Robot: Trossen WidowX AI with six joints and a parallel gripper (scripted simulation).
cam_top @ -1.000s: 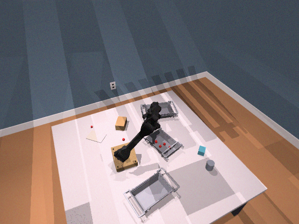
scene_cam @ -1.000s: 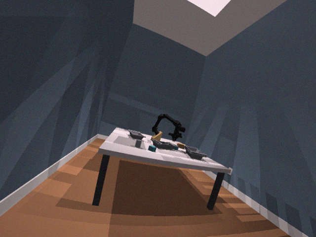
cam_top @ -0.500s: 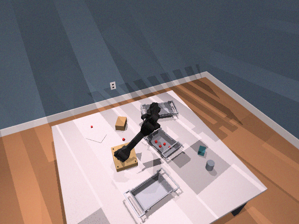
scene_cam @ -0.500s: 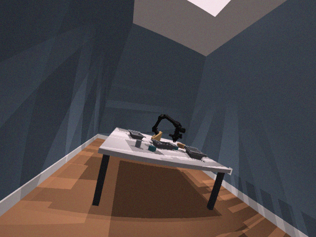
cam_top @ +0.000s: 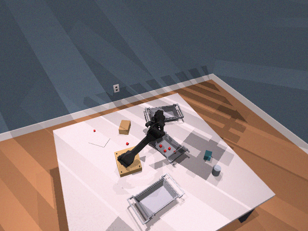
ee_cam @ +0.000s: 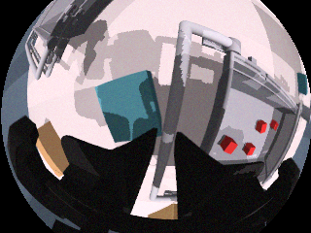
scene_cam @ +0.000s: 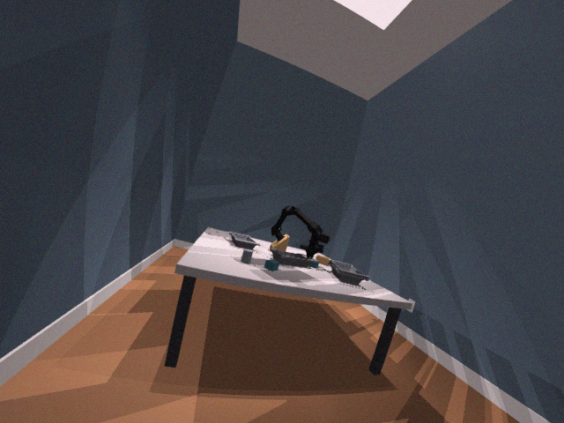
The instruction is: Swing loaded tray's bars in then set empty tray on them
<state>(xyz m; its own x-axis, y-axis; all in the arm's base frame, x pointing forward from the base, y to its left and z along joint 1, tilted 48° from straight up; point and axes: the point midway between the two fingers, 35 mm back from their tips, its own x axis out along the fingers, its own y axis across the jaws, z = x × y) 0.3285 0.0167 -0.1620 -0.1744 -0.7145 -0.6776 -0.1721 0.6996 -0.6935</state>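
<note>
Now: the plastic tray 270 mm behind my gripper tip and 470 mm to the right of it. Round my gripper tip: tan block 170 mm behind, 230 mm to the left, 10 mm below; then grey cylinder 220 mm ahead, 510 mm to the right, 10 mm below; then flat cream card 420 mm behind, 220 mm to the left, 40 mm below.
</note>
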